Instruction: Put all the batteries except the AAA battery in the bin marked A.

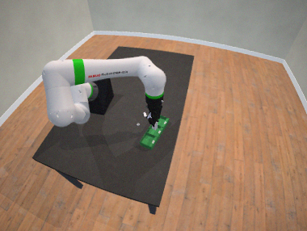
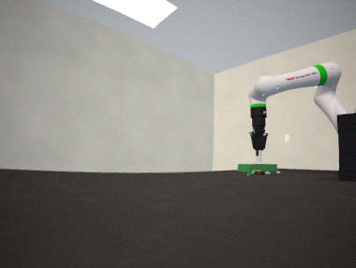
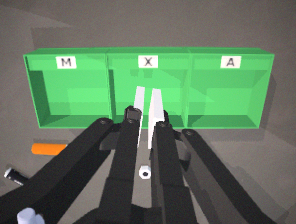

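My gripper is now 21 cm to the right of the black battery, 11 cm past it and 8 cm above it. The rest, counted from my hand: orange battery 15 cm to the left, 8 cm below, 7 cm behind; green bin 6 cm below; white nut 13 cm behind, 8 cm below, 3 cm to the left.
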